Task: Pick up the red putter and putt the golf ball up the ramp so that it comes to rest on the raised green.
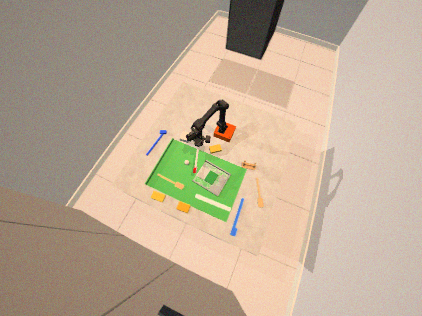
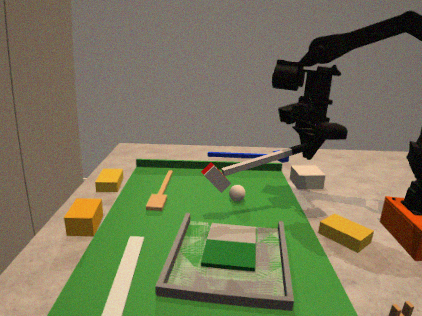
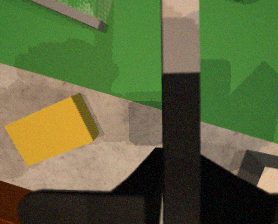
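Now: the red putter 11 cm ahead of my gripper tip and 4 cm to the left of it. Also, from my gripper tip: white bar 37 cm ahead, 30 cm to the left, 14 cm below; white golf ball 16 cm ahead, 12 cm below, 4 cm to the right; blue putter 40 cm to the right, 13 cm below, 9 cm ahead.
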